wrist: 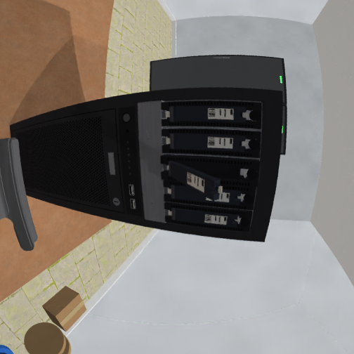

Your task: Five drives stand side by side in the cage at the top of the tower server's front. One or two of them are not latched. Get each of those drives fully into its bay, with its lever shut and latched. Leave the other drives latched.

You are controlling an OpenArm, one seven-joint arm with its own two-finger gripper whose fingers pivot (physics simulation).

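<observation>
The tower server (112,165) lies across the wrist view, with its drive cage at the right. Five drives sit in a column in this view. The middle drive's lever (196,181) is swung out of its bay, angled towards the camera, and partly covers the fourth drive (235,196). The catch (246,173) at the right end of the middle bay is exposed. The top drive (192,114), second drive (192,142) and bottom drive (192,217) have levers lying flat along their fronts. My gripper (19,205) is open, away from the drives; one finger shows at the left edge.
A dark box-shaped unit (215,75) with green lights stands beside the server, at the top of the view. A brown box (65,307) and a round brown object (45,339) are at the lower left, with a blue thing (5,349) in the corner. Pale walls are at the right.
</observation>
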